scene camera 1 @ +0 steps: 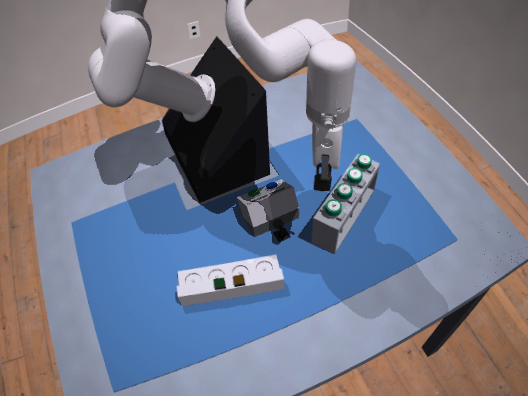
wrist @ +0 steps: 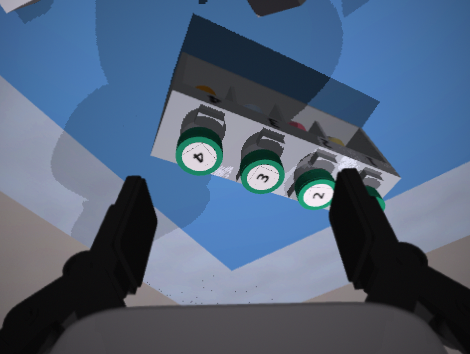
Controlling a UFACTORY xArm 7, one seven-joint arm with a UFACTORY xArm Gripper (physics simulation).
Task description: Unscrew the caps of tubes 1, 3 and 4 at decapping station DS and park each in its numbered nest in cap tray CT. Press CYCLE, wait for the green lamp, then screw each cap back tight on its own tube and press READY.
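Where they show: gripper, between the fingertips: (scene camera 1: 322, 170) (wrist: 241, 195); arm's base, origin of its link: (scene camera 1: 199, 98).
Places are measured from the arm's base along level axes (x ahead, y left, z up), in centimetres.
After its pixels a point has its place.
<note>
Decapping station DS (scene camera 1: 324, 232) @[z -9.4, x 45.0, y 6.4 cm] (wrist: 167, 125) @[z -6.2, x 44.7, y 6.8 cm], a grey block, stands at the right. Its green-rimmed caps sit in a row on the tubes: cap 4 (scene camera 1: 333, 207) @[z -3.5, x 44.1, y 8.9 cm] (wrist: 199, 156) @[z -3.6, x 43.7, y 9.3 cm] nearest the front, cap 3 (scene camera 1: 344, 190) @[z -3.6, x 41.7, y 13.6 cm] (wrist: 262, 176) @[z -3.6, x 41.4, y 13.9 cm], cap 2 (scene camera 1: 355, 175) @[z -3.6, x 39.7, y 18.3 cm] (wrist: 316, 194) @[z -3.6, x 39.3, y 18.5 cm], and cap 1 (scene camera 1: 364, 160) @[z -3.6, x 37.2, y 23.1 cm] (wrist: 378, 200) @[z -3.6, x 35.6, y 23.0 cm], partly behind a finger in the wrist view. My gripper (scene camera 1: 322, 186) (wrist: 241, 195) @[z 4.1, x 40.0, y 8.5 cm] is open and empty, above and beside the station, touching no cap. White cap tray CT (scene camera 1: 200, 298) @[z -13.4, x 42.8, y -22.8 cm] lies at the front with empty round nests. The green button (scene camera 1: 254, 192) @[z -8.6, x 28.0, y -0.7 cm] and blue button (scene camera 1: 271, 185) @[z -8.6, x 28.4, y 3.5 cm] top the console.
The grey console (scene camera 1: 285, 205) @[z -10.3, x 33.8, y 3.8 cm] stands between the robot's black base (scene camera 1: 230, 140) @[z 0.3, x 18.7, y -0.9 cm] and the tray, with a small black part (scene camera 1: 281, 234) @[z -15.0, x 37.2, y 0.5 cm] at its front. A dark green square (scene camera 1: 219, 283) @[z -10.4, x 43.3, y -18.1 cm] and an amber square (scene camera 1: 239, 280) @[z -10.4, x 44.9, y -14.3 cm] are on the tray's front. A blue mat (scene camera 1: 145, 340) @[z -15.7, x 44.7, y -37.6 cm] lies underneath.
</note>
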